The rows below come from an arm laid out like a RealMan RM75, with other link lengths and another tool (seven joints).
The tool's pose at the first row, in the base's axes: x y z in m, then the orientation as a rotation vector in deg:
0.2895 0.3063 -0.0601 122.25 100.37 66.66
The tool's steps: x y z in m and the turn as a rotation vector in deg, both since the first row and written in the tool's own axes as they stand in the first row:
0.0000 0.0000 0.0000 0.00 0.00 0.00
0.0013 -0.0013 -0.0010 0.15 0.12 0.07
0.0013 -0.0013 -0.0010 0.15 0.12 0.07
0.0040 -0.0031 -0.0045 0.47 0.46 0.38
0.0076 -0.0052 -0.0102 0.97 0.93 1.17
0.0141 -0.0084 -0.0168 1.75 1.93 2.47
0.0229 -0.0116 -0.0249 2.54 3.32 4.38
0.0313 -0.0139 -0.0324 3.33 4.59 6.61
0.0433 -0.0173 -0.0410 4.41 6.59 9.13
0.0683 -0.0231 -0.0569 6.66 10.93 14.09
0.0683 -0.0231 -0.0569 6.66 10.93 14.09
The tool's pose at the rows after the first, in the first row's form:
0.2895 0.3063 -0.0601 122.25 100.37 66.66
0.2879 0.3075 -0.0595 122.39 100.50 66.73
0.2879 0.3075 -0.0595 122.39 100.50 66.73
0.2843 0.3092 -0.0569 122.84 100.68 67.04
0.2792 0.3111 -0.0524 123.91 100.66 67.52
0.2726 0.3155 -0.0466 125.61 100.67 68.62
0.2652 0.3215 -0.0387 127.91 100.26 70.37
0.2588 0.3270 -0.0309 130.60 99.45 72.05
0.2510 0.3357 -0.0213 -130.41 -96.48 -72.80
0.2369 0.3541 -0.0019 -127.31 -89.11 -73.11
0.2369 0.3541 -0.0019 -127.31 -89.11 -73.11

